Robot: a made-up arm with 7 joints.
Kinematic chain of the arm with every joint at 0, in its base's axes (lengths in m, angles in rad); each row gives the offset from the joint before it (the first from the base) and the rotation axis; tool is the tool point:
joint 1: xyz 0 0 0.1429 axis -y
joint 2: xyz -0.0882 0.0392 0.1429 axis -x
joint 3: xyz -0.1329 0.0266 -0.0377 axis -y
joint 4: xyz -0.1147 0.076 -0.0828 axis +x
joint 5: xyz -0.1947 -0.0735 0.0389 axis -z
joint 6: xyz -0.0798 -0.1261 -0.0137 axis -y
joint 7: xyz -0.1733 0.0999 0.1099 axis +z
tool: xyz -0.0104 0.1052 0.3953
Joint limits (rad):
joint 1: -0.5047..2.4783
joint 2: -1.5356..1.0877
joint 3: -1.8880..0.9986
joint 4: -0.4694..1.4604
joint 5: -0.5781..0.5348
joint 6: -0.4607..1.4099
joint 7: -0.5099..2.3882
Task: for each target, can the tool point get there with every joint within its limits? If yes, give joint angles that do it. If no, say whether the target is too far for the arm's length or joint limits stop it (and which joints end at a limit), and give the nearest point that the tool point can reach.
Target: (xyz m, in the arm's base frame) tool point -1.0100 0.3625 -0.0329
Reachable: yes | joints 0.0899 -0.0502 0.4088 0.2416 0.4410 0.9901 -0.0851
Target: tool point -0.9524 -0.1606 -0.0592
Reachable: yes | joints 0.2680 -1.0209 0.2344 0.2704 -0.4126 0.2150 0.1763
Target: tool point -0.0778 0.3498 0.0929
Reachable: no: joint limits stop it (at a limit: joint 1, joint 2, joint 5, joint 6, joint 7) | nearest point -0.1570 0.4445 0.1260 | short by 0.128 m
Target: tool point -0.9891 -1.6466 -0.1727
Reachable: no: too far | nearest point -0.6426 -0.8427 -0.0621 | short by 0.882 m
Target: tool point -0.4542 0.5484 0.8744
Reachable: yes | joints 0.2712 0.7863 -1.2567 0.1812 -0.1310 0.4244 1.3980
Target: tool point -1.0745 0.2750 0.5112
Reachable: yes | joints 0.4283 0.7342 -1.0277 1.1113 -0.1834 0.6142 1.7478
